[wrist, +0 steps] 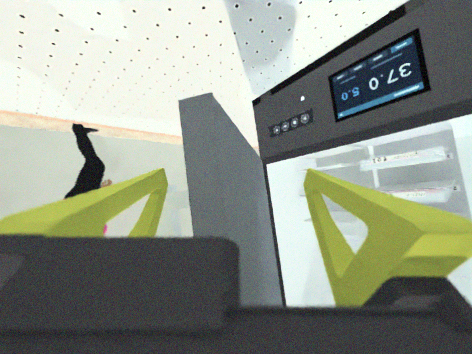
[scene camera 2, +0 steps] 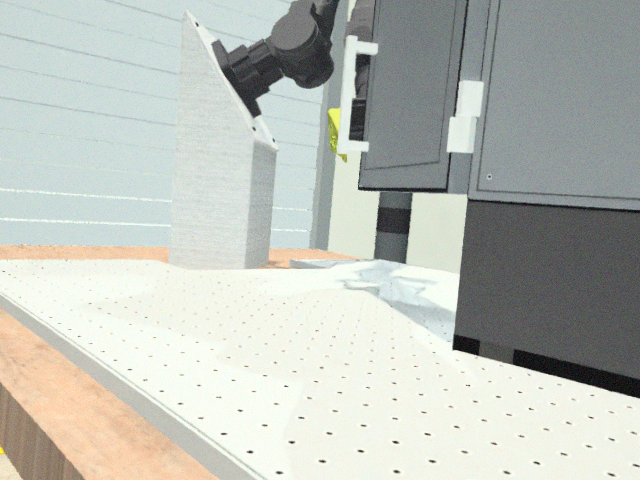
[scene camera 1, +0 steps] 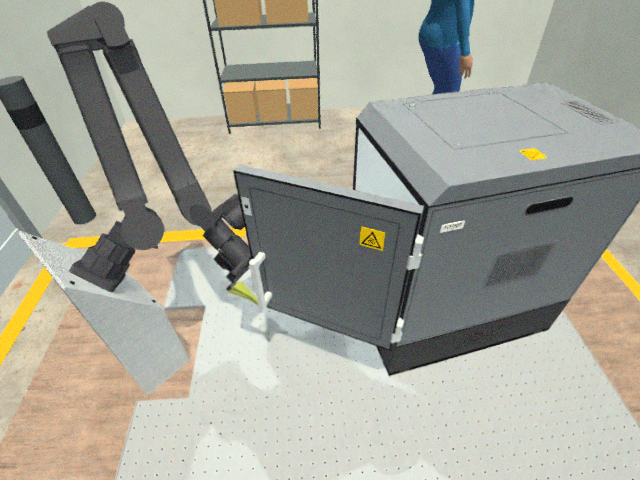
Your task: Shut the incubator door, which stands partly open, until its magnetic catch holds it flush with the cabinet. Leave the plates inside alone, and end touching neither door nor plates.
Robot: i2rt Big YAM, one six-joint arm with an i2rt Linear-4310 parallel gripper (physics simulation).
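Places are measured from the arm's base along level axes (x ahead, y left, z up), in millimetres.
Pixels of known places: gripper, fingertip midpoint: [wrist: 235, 176] [scene camera 1: 273, 289]; arm's base, origin of the base link: [scene camera 2: 233, 81] [scene camera 1: 97, 276].
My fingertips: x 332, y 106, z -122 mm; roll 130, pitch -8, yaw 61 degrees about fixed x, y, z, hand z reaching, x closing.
Ahead of a thing's pixels: the offset from my fingertips to its middle. "spot": to the spot under its first point. Level surfaces: height alone.
The grey incubator door [scene camera 1: 320, 268] [scene camera 2: 408, 103] [wrist: 215, 190] stands wide open on its white hinges, at an angle to the cabinet [scene camera 1: 496, 258] [scene camera 2: 558, 113] [wrist: 285, 150]. Its white bar handle @[spot: dz +88, dx -13, dy -61 mm] [scene camera 1: 256, 284] [scene camera 2: 348, 98] is on the outer face near the free edge. My gripper [scene camera 1: 245, 293] [scene camera 2: 337, 134] [wrist: 235, 176] is open, with yellow-green fingers, at the door's free edge beside the handle. In the wrist view the door shows between the fingers. Contact cannot be told; the door and handle partly hide the gripper in the scene views. Plates @[dz +2, dx +290, dy +154 mm] [wrist: 407, 159] lie on shelves inside, behind the right finger.
The cabinet stands on a perforated board @[dz -186 mm] [scene camera 1: 361, 423] [scene camera 2: 330, 382]. The arm is mounted on a slanted grey pedestal [scene camera 1: 129, 330] [scene camera 2: 211, 186]. A dark post [scene camera 1: 51, 155] [scene camera 2: 392, 227] stands behind the arm. A shelf rack [scene camera 1: 268, 72] and a person [scene camera 1: 444, 46] are in the background.
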